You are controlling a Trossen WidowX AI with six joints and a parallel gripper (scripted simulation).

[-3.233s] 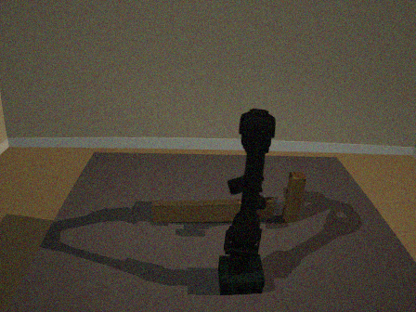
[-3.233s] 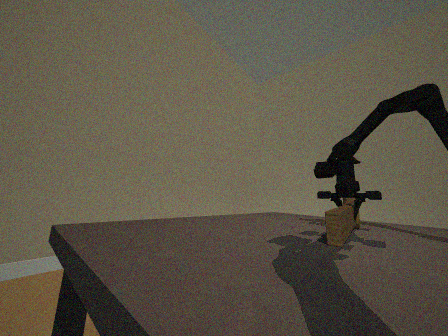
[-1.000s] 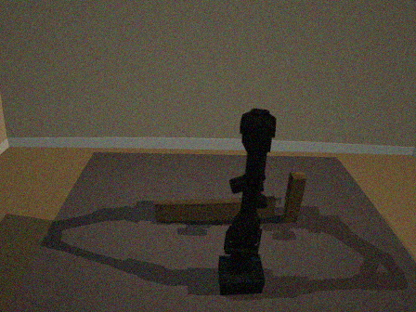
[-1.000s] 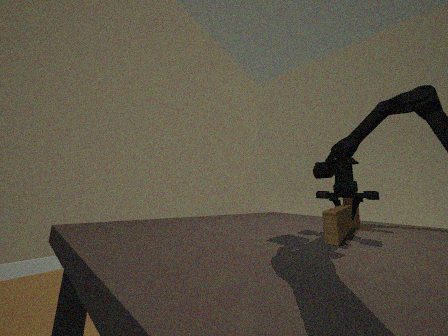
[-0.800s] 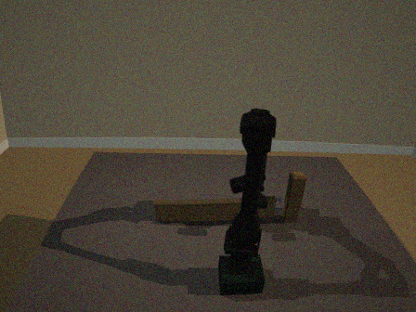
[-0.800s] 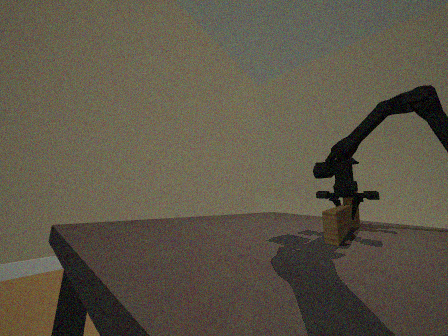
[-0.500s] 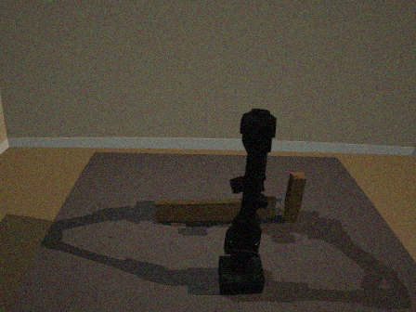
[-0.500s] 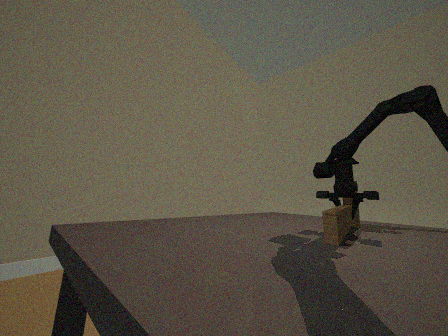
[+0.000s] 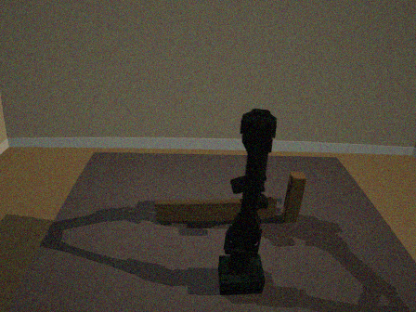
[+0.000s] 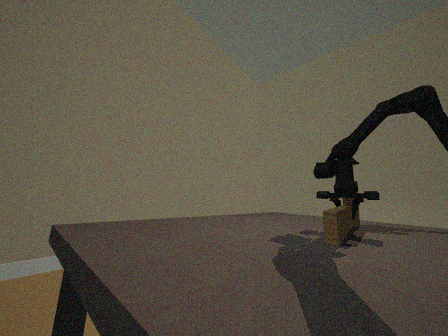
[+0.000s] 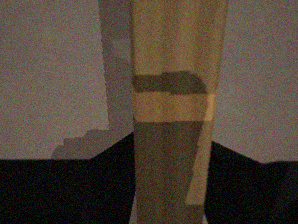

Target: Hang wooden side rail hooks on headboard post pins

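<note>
The headboard post is 1 cm behind my gripper tip, 14 cm to the right of it and 4 cm above it.
</note>
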